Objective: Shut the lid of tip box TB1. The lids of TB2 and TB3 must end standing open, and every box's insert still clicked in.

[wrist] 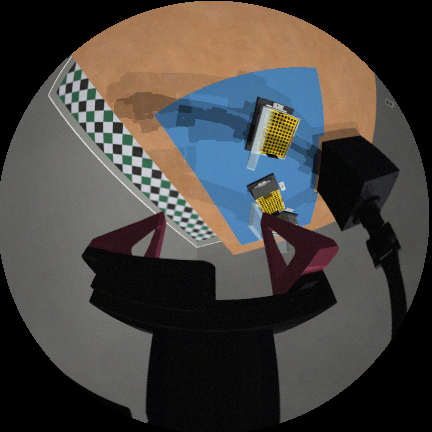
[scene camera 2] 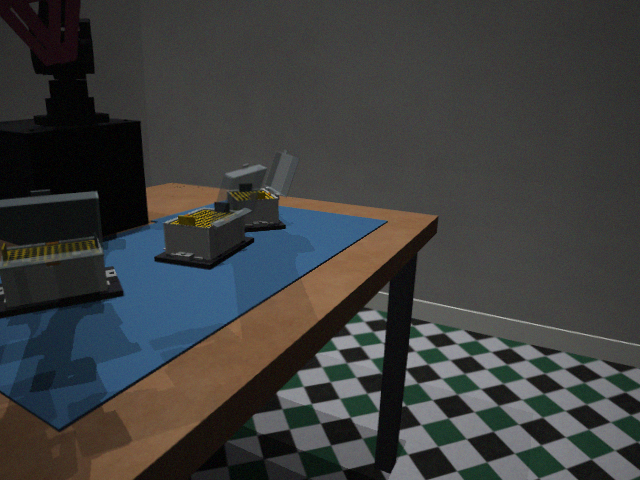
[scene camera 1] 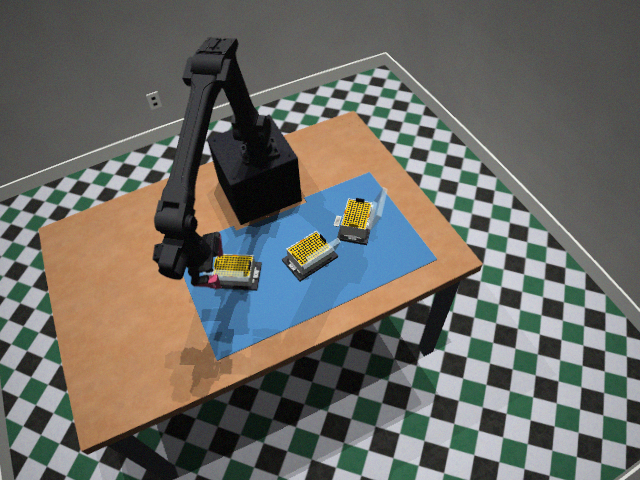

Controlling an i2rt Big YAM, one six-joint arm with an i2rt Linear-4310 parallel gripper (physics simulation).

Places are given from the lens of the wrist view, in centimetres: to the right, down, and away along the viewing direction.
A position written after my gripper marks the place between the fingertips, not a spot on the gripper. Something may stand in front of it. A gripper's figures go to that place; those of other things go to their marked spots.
my gripper point(wrist: 212, 216): 0, 0, 13
clear lid point(wrist: 265, 114): 8, -16, 16
blue mat point(wrist: 209, 126): -1, -23, 30
The marked spots on the clear lid and the blue mat are 18 cm apart.
